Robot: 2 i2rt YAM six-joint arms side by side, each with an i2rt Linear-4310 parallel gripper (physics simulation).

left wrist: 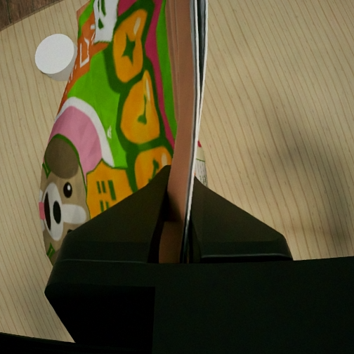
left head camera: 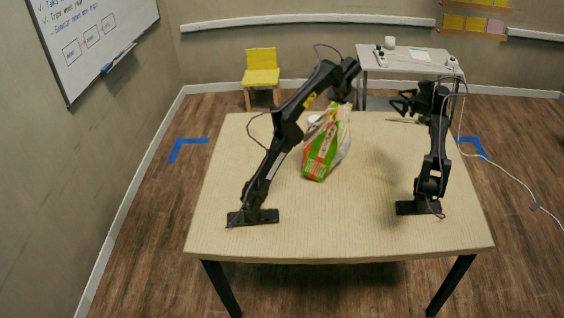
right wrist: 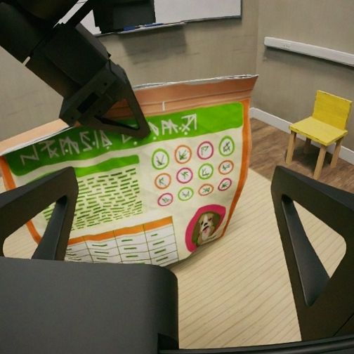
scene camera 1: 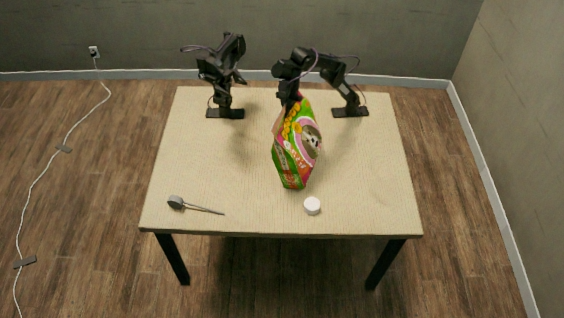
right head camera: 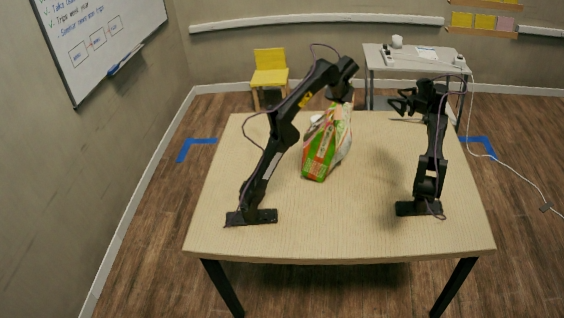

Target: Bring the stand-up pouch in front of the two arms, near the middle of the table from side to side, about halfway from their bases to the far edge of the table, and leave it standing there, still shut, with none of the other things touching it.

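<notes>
The stand-up pouch (left head camera: 325, 145) (right head camera: 327, 142) (scene camera 1: 297, 150) (left wrist: 115, 100) (right wrist: 200, 172), green, orange and pink with a peach top strip, is near the middle of the table, roughly upright with some lean. Its top looks shut. Whether its base bears on the table is hard to tell. My left gripper (left head camera: 342, 100) (scene camera 1: 289, 102) (left wrist: 174, 176) is shut on the pouch's top strip and comes down from above. My right gripper (left head camera: 395, 98) (right head camera: 394, 97) (right wrist: 174, 177) is open and empty, raised to the right of the pouch in the head views; the pouch's printed panel shows beyond its fingers.
A white round lid (left head camera: 313, 119) (scene camera 1: 312, 206) (left wrist: 56, 55) lies near the far edge, apart from the pouch in scene camera 1. A grey long-handled tool (scene camera 1: 175, 202) lies near the same edge. The wooden table (left head camera: 350, 230) carries both arm bases.
</notes>
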